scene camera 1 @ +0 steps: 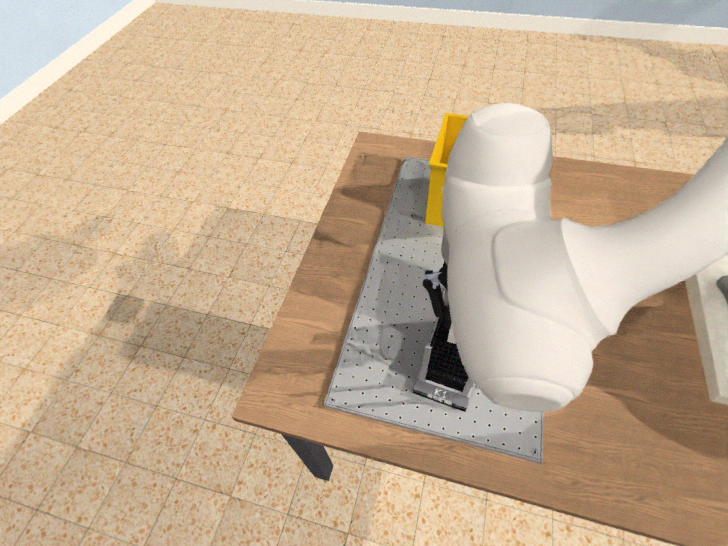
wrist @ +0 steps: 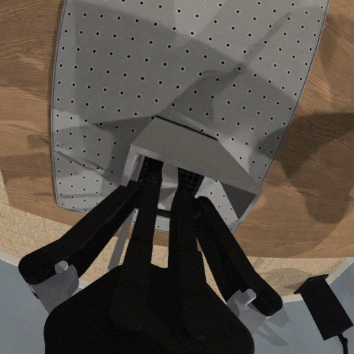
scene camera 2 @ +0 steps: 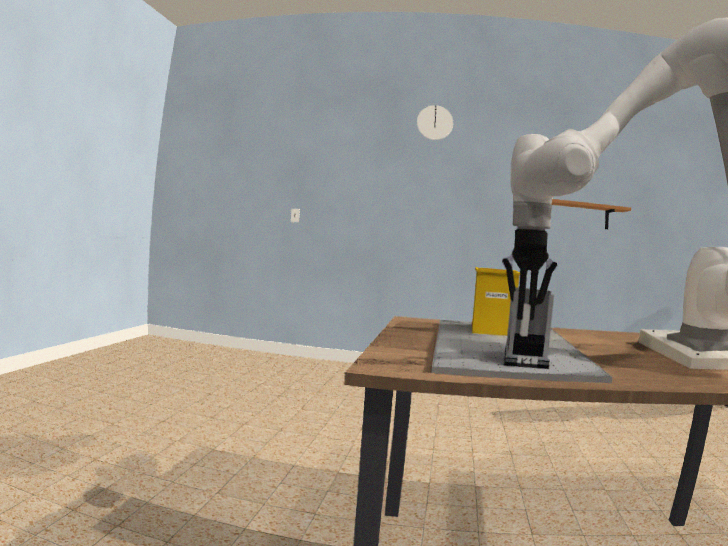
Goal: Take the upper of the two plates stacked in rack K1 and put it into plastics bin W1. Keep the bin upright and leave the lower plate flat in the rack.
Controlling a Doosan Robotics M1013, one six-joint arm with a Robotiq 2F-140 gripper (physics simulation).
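Where they show: gripper, fingertip midpoint: [scene camera 1: 452, 335] [scene camera 2: 523, 335]; arm's base, origin of the base link: [scene camera 2: 705, 344].
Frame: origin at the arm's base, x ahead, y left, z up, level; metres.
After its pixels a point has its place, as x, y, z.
Grey rack K1 [scene camera 1: 420, 384] @(0.655, 0.202, -0.008) [scene camera 2: 548, 317] @(0.581, 0.211, 0.080) [wrist: 182, 147] stands near the front of the perforated board. Black gridded plate surface [scene camera 1: 445, 364] @(0.616, 0.171, 0.021) [scene camera 2: 529, 345] @(0.613, 0.197, 0.017) [wrist: 191, 179] shows low inside it; the upper and lower plates cannot be told apart. My gripper [scene camera 1: 451, 333] @(0.605, 0.114, 0.025) [scene camera 2: 525, 324] @(0.605, 0.114, 0.025) [wrist: 168, 165] points down, with its fingertips between the rack's walls over the plates. Its fingers are shut together with nothing between them. The arm hides part of the rack in scene camera 1. Yellow plastics bin W1 [scene camera 1: 435, 193] @(0.656, -0.199, 0.075) [scene camera 2: 490, 314] @(0.624, -0.194, 0.032) stands upright behind the rack, partly hidden by the arm.
The grey perforated board [scene camera 1: 376, 376] @(0.736, 0.190, -0.025) [scene camera 2: 455, 358] @(0.766, 0.169, -0.024) [wrist: 100, 30] lies on the wooden table [scene camera 1: 282, 376] @(0.915, 0.209, -0.038) [scene camera 2: 388, 352] @(0.907, 0.079, -0.038) [wrist: 25, 100]. The robot's pale base plate [scene camera 1: 705, 335] @(0.137, 0.036, -0.013) [scene camera 2: 664, 346] @(0.130, -0.023, -0.013) is at the right. A brown wall shelf [scene camera 2: 588, 205] shows behind the arm in scene camera 2.
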